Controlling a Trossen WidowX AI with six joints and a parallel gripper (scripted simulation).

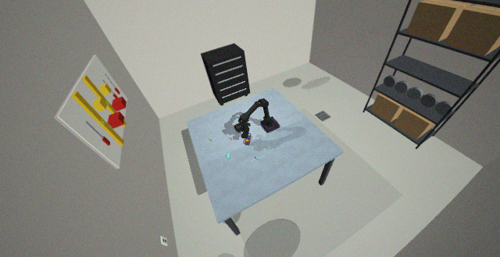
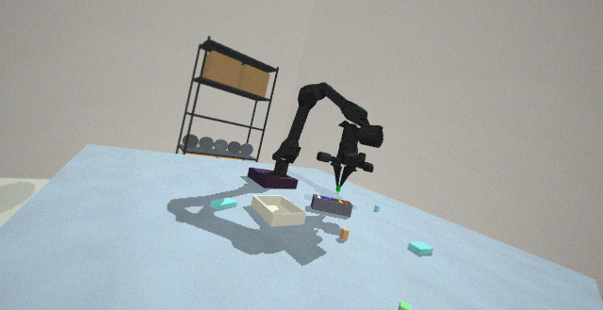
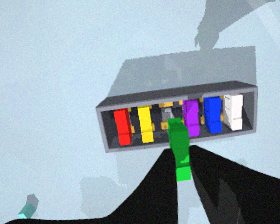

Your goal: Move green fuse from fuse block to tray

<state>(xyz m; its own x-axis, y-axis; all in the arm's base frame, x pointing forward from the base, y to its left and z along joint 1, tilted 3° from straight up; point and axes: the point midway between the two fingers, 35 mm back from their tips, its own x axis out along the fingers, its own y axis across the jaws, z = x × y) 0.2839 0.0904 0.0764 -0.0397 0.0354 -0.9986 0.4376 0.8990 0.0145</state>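
The cream tray lies 23 cm to the right of my gripper tip, 9 cm below it and 3 cm ahead of it. Also, from my gripper tip: yellow fuse: 6 cm below, 2 cm to the left, 1 cm ahead; green fuse: 1 cm below; purple fuse: 6 cm below, 2 cm to the right, 1 cm behind.
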